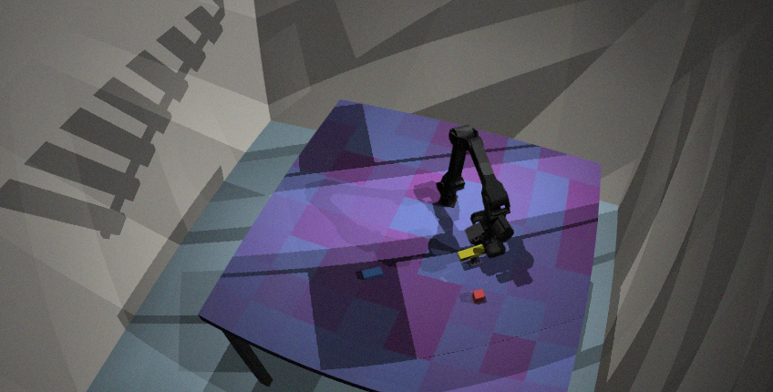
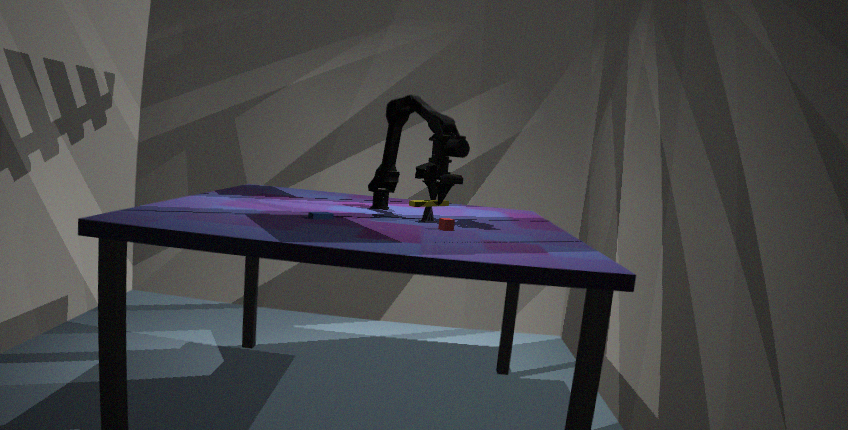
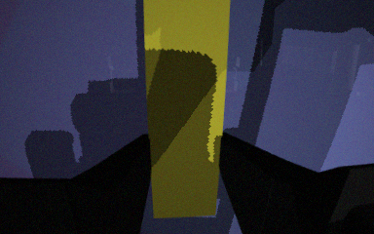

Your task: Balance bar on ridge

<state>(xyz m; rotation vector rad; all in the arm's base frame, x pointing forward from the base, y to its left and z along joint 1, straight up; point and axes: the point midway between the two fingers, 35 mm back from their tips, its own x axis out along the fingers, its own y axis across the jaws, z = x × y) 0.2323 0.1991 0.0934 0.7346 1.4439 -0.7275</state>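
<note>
The yellow bar is 2 cm to the right of my gripper tip and 2 cm ahead of it. Round my gripper tip: blue block 34 cm to the right, 18 cm ahead, 5 cm below; red cube 17 cm ahead, 4 cm below, 3 cm to the left.
</note>
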